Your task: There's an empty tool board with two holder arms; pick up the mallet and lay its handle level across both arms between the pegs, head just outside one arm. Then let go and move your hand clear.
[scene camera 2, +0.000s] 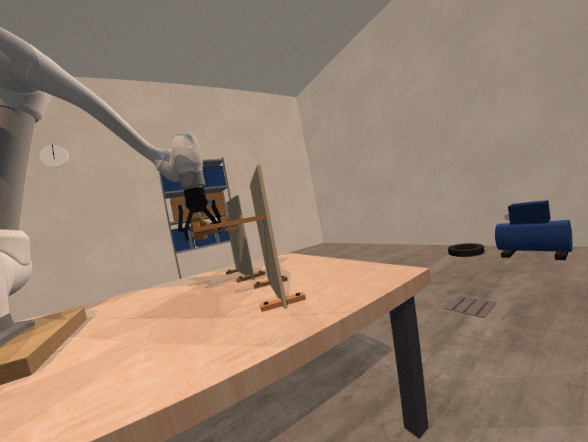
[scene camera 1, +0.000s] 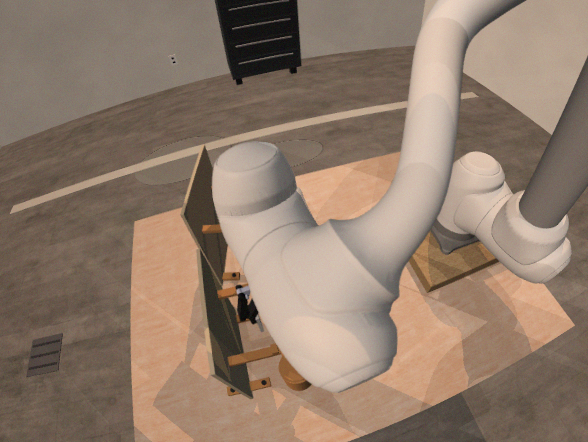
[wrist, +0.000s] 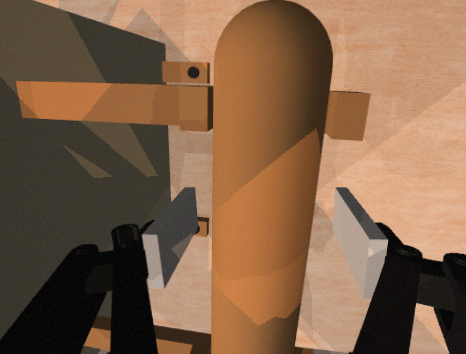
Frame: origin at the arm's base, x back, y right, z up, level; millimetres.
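Seen in the pictures: gripper, fingertip midpoint: [scene camera 2: 205, 245]; arm's base, origin of the base link: [scene camera 1: 452, 225].
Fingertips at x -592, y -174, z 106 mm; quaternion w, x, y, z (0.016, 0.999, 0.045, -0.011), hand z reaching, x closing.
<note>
Offsets run from my fingertips to a thing's top centre. "*": to the spot under its first point. Level surfaces: height alone.
The mallet's round head [scene camera 1: 295, 376] [scene camera 2: 201, 233] is just outside the near holder arm [scene camera 1: 254, 355] in the scene camera 1 view. Its brown handle @[* dx +2, dy +57, dz +94 mm] [wrist: 267, 165] crosses the other holder arm [scene camera 1: 232, 292] [wrist: 100, 101] in the wrist view, between the left peg @[dx -31, dy +70, dz +65 mm] [wrist: 195, 108] and the right peg @[dx +31, dy +71, dz +65 mm] [wrist: 348, 116], its rounded end a little past that arm. The tool board [scene camera 1: 220, 320] [wrist: 65, 150] stands upright behind. My gripper [scene camera 1: 250, 307] [scene camera 2: 202, 229] [wrist: 263, 208] is open, its fingers either side of the handle with gaps. Contact between handle and arms is hard to see.
A second upright panel [scene camera 1: 200, 200] with a holder arm [scene camera 1: 212, 229] stands beside the board. Wooden feet [scene camera 1: 250, 386] [scene camera 2: 282, 301] are under the panels on the table @[dz -150 mm] [scene camera 1: 475, 385] [scene camera 2: 200, 360]. The robot's base stands on a wooden block [scene camera 1: 452, 272] [scene camera 2: 40, 345].
</note>
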